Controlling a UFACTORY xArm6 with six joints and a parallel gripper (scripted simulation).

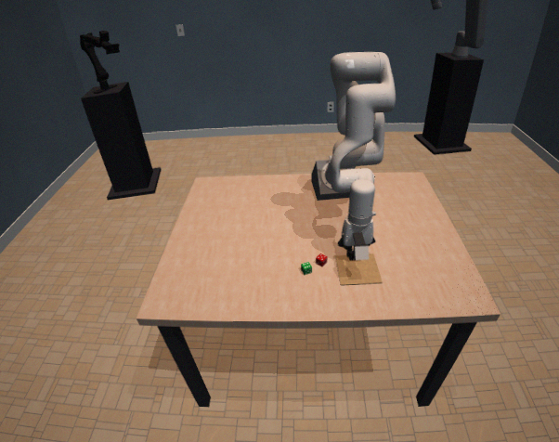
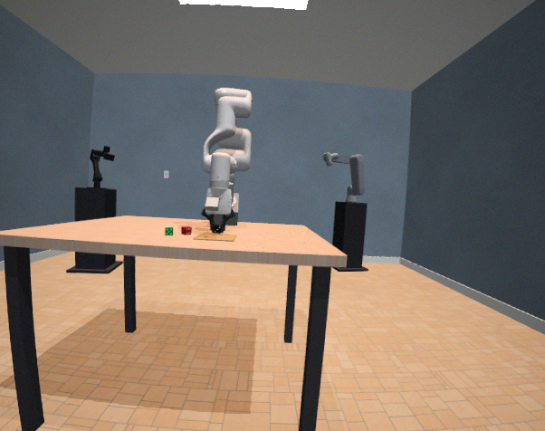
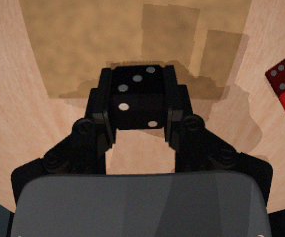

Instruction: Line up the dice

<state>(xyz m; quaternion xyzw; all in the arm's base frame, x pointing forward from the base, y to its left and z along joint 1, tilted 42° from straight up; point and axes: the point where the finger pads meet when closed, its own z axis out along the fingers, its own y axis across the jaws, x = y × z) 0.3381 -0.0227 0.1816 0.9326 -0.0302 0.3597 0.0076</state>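
The black die lies 10 mm below my hand. Round my hand: green die 20 mm ahead, 180 mm to the right, 20 mm below; tan mat 50 mm ahead, 30 mm below; red die 10 mm behind, 120 mm to the right, 20 mm below.
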